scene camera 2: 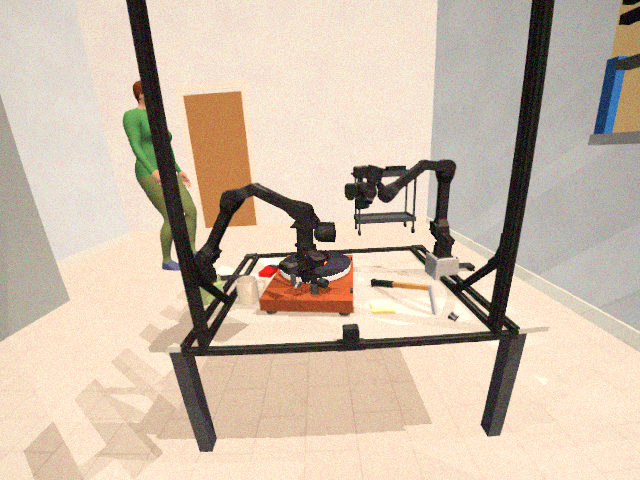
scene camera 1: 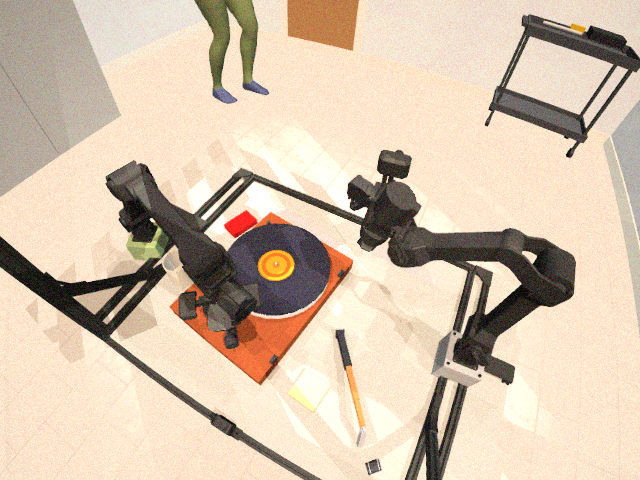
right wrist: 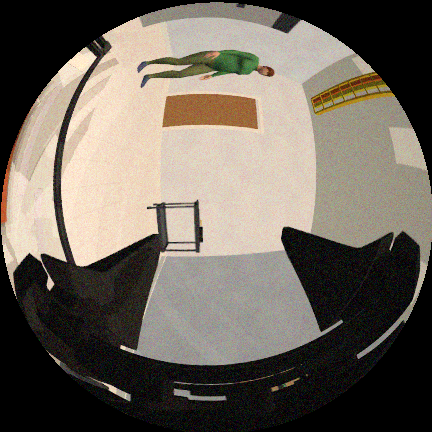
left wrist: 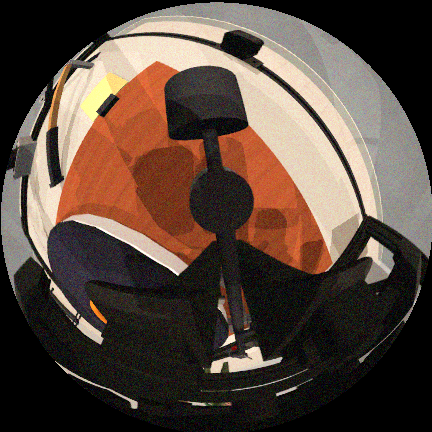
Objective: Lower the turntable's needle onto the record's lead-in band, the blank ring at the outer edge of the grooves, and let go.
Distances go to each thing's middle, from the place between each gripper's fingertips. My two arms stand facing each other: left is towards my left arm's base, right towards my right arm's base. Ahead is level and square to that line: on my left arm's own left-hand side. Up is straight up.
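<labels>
My left gripper: 40 mm short of the black tonearm (left wrist: pixel 204 101), 30 mm to the right of it, 20 mm below it. From my left hand: turntable (scene camera 1: pixel 264 340) 140 mm ahead, 40 mm to the right, 30 mm below; hammer (scene camera 1: pixel 340 333) 20 mm behind, 340 mm to the right, 40 mm below.
From my right hand: black tonearm 330 mm behind, 310 mm to the left, 270 mm below; turntable 230 mm behind, 240 mm to the left, 320 mm below; hammer 390 mm behind, 60 mm to the right, 340 mm below.
</labels>
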